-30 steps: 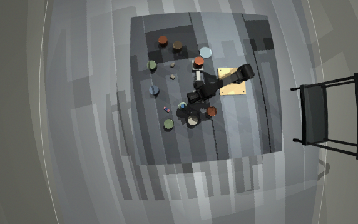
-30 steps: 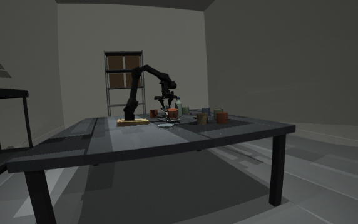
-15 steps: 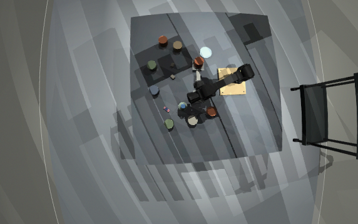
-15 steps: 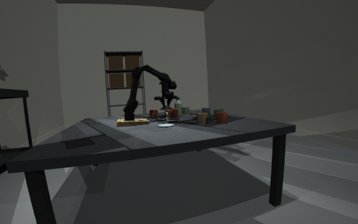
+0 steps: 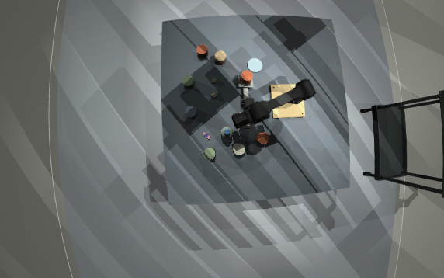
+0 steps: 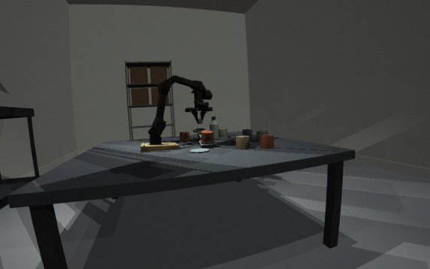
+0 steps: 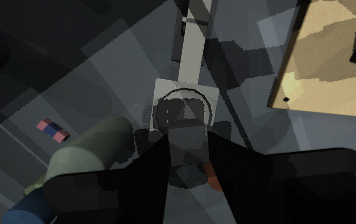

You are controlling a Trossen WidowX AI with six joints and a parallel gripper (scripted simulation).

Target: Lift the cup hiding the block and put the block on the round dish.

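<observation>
The round dish lies 50 mm behind my gripper tip, 380 mm to the right of it and 130 mm below it. Round my gripper tip: blue-capped bottle 110 mm ahead, 80 mm to the left, 30 mm below; balance beam 10 mm ahead, 120 mm to the right, 100 mm below; balance 10 mm ahead, 120 mm to the right, 110 mm below.
</observation>
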